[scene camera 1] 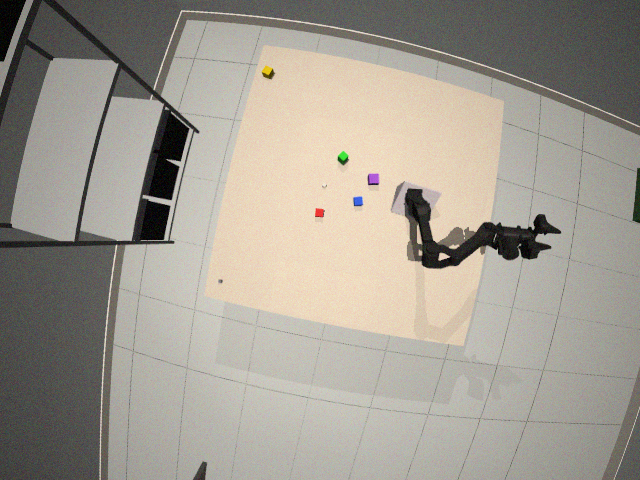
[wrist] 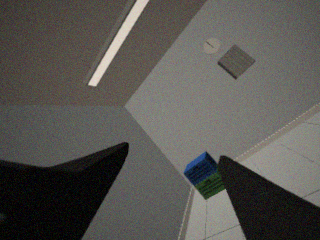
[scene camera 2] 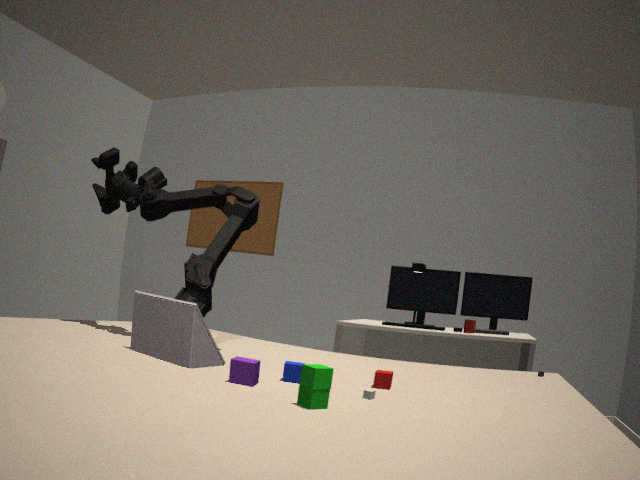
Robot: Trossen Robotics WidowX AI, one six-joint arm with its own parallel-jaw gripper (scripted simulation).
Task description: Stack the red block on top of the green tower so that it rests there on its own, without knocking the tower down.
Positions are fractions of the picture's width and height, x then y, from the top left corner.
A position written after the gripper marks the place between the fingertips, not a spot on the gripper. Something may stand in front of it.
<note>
The gripper (scene camera 2: 0.14, 0.36) is open, holding nothing. Also in view: a purple block (scene camera 2: 0.38, 0.77).
The gripper is seen too in scene camera 1 (scene camera 1: 0.87, 0.50) and in the wrist view (wrist: 0.54, 0.64). The wrist view does not show the purple block: it is out of frame.
</note>
